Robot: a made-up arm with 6 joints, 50 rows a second.
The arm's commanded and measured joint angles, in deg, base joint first. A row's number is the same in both.
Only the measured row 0 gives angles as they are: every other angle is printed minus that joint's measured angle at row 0.
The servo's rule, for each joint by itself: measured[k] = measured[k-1] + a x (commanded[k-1-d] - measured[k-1]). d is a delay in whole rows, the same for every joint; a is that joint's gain. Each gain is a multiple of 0.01, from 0.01 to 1. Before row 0 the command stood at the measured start. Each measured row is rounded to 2 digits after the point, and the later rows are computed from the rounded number. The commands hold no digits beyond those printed.
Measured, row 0:
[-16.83, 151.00, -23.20, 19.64, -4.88, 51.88]
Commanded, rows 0 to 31:
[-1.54, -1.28, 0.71, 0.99, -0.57, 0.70]
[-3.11, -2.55, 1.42, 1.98, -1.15, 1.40]
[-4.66, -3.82, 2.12, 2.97, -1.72, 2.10]
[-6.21, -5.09, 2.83, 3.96, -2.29, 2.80]
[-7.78, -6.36, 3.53, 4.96, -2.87, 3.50]
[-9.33, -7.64, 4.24, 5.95, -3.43, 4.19]
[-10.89, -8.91, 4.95, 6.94, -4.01, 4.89]
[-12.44, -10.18, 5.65, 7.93, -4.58, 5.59]
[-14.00, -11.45, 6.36, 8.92, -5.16, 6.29]
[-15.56, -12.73, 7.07, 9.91, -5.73, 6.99]
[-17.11, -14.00, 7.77, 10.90, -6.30, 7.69]
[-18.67, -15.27, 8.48, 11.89, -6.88, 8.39]
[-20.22, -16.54, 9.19, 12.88, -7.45, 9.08]
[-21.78, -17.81, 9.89, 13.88, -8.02, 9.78]
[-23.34, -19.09, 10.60, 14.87, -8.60, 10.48]
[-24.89, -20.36, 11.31, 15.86, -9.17, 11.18]
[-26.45, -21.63, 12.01, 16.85, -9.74, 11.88]
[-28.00, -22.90, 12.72, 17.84, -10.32, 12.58]
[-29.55, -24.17, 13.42, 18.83, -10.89, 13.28]
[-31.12, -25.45, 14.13, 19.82, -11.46, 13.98]
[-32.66, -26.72, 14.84, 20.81, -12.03, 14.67]
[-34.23, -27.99, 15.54, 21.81, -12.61, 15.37]
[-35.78, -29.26, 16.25, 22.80, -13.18, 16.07]
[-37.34, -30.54, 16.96, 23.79, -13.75, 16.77]
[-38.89, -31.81, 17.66, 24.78, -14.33, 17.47]
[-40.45, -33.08, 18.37, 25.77, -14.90, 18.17]
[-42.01, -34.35, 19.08, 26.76, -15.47, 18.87]
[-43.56, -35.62, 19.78, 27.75, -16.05, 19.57]
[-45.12, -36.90, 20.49, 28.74, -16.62, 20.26]
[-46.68, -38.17, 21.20, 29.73, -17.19, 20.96]
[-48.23, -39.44, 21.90, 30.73, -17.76, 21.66]
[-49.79, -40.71, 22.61, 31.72, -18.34, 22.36]
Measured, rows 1 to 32:
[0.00, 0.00, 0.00, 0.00, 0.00, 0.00]
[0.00, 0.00, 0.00, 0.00, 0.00, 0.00]
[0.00, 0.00, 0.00, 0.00, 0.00, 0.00]
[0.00, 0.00, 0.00, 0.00, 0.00, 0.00]
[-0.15, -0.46, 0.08, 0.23, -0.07, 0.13]
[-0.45, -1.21, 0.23, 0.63, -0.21, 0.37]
[-0.87, -2.15, 0.44, 1.17, -0.41, 0.70]
[-1.40, -3.21, 0.70, 1.81, -0.65, 1.10]
[-2.04, -4.34, 1.01, 2.53, -0.94, 1.56]
[-2.77, -5.53, 1.37, 3.32, -1.26, 2.06]
[-3.58, -6.75, 1.76, 4.15, -1.62, 2.60]
[-4.47, -7.98, 2.19, 5.02, -2.00, 3.17]
[-5.42, -9.23, 2.65, 5.92, -2.41, 3.76]
[-6.43, -10.49, 3.14, 6.84, -2.84, 4.37]
[-7.50, -11.75, 3.65, 7.77, -3.29, 5.00]
[-8.62, -13.02, 4.18, 8.72, -3.76, 5.64]
[-9.78, -14.29, 4.73, 9.68, -4.24, 6.29]
[-10.98, -15.56, 5.30, 10.65, -4.73, 6.95]
[-12.22, -16.83, 5.88, 11.62, -5.23, 7.62]
[-13.49, -18.10, 6.48, 12.60, -5.74, 8.30]
[-14.79, -19.37, 7.09, 13.58, -6.26, 8.98]
[-16.11, -20.64, 7.71, 14.56, -6.79, 9.66]
[-17.45, -21.91, 8.34, 15.54, -7.32, 10.35]
[-18.82, -23.18, 8.98, 16.52, -7.86, 11.04]
[-20.20, -24.45, 9.62, 17.51, -8.40, 11.73]
[-21.60, -25.72, 10.27, 18.50, -8.95, 12.42]
[-23.02, -26.99, 10.93, 19.49, -9.50, 13.11]
[-24.45, -28.27, 11.59, 20.48, -10.05, 13.81]
[-25.89, -29.54, 12.26, 21.47, -10.61, 14.51]
[-27.35, -30.81, 12.93, 22.46, -11.17, 15.21]
[-28.82, -32.08, 13.61, 23.45, -11.73, 15.91]
[-30.29, -33.35, 14.29, 24.44, -12.29, 16.61]
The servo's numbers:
d 4
a 0.10 0.36 0.11 0.23 0.13 0.19

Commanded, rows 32 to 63:
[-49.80, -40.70, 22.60, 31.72, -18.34, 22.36]
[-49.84, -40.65, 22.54, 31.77, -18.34, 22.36]
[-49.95, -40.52, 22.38, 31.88, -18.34, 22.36]
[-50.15, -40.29, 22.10, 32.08, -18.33, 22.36]
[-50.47, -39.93, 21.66, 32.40, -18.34, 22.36]
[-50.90, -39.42, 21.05, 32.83, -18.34, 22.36]
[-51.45, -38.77, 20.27, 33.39, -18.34, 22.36]
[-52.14, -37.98, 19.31, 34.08, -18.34, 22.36]
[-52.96, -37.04, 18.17, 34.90, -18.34, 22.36]
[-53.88, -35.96, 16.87, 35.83, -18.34, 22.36]
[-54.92, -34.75, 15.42, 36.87, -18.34, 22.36]
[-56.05, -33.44, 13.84, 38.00, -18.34, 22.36]
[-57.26, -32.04, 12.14, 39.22, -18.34, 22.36]
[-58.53, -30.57, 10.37, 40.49, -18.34, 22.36]
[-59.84, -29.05, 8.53, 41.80, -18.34, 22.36]
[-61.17, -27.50, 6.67, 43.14, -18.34, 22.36]
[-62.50, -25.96, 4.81, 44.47, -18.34, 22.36]
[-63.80, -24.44, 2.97, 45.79, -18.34, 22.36]
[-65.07, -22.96, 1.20, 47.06, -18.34, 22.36]
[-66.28, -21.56, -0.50, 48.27, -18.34, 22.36]
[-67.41, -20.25, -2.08, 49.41, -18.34, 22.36]
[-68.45, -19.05, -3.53, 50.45, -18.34, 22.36]
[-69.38, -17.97, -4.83, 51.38, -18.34, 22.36]
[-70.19, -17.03, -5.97, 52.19, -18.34, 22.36]
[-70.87, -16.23, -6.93, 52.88, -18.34, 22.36]
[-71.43, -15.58, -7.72, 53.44, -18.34, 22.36]
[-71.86, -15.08, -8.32, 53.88, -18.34, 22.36]
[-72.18, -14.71, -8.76, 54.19, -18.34, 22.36]
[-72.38, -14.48, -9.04, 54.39, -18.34, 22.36]
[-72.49, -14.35, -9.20, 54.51, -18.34, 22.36]
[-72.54, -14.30, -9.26, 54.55, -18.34, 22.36]
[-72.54, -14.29, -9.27, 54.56, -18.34, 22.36]
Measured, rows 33 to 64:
[-31.77, -34.63, 14.97, 25.43, -12.85, 17.30]
[-33.26, -35.90, 15.66, 26.42, -13.41, 18.00]
[-34.76, -37.17, 16.35, 27.41, -13.98, 18.70]
[-36.26, -38.44, 17.04, 28.40, -14.55, 19.40]
[-37.61, -39.25, 17.65, 29.16, -15.04, 19.96]
[-38.83, -39.75, 18.19, 29.76, -15.47, 20.42]
[-39.94, -40.03, 18.65, 30.25, -15.84, 20.79]
[-40.96, -40.12, 19.03, 30.67, -16.16, 21.09]
[-41.91, -40.05, 19.32, 31.07, -16.44, 21.33]
[-42.81, -39.82, 19.51, 31.47, -16.69, 21.53]
[-43.67, -39.44, 19.59, 31.91, -16.90, 21.69]
[-44.52, -38.91, 19.56, 32.41, -17.09, 21.82]
[-45.36, -38.24, 19.41, 32.98, -17.25, 21.92]
[-46.21, -37.42, 19.13, 33.64, -17.39, 22.00]
[-47.08, -36.46, 18.72, 34.38, -17.51, 22.07]
[-47.98, -35.37, 18.18, 35.21, -17.62, 22.13]
[-48.91, -34.17, 17.52, 36.13, -17.71, 22.17]
[-49.87, -32.87, 16.73, 37.13, -17.79, 22.21]
[-50.87, -31.49, 15.83, 38.20, -17.86, 22.24]
[-51.90, -30.05, 14.82, 39.34, -17.92, 22.26]
[-52.96, -28.58, 13.72, 40.52, -17.97, 22.28]
[-54.04, -27.09, 12.54, 41.73, -18.02, 22.30]
[-55.14, -25.60, 11.29, 42.96, -18.06, 22.31]
[-56.25, -24.15, 9.99, 44.18, -18.10, 22.32]
[-57.37, -22.75, 8.66, 45.38, -18.13, 22.33]
[-58.48, -21.42, 7.32, 46.55, -18.16, 22.34]
[-59.57, -20.18, 5.98, 47.66, -18.18, 22.34]
[-60.63, -19.05, 4.67, 48.70, -18.20, 22.34]
[-61.65, -18.03, 3.39, 49.66, -18.22, 22.34]
[-62.63, -17.15, 2.17, 50.53, -18.24, 22.34]
[-63.55, -16.40, 1.02, 51.30, -18.25, 22.34]
[-64.41, -15.79, -0.06, 51.96, -18.26, 22.34]

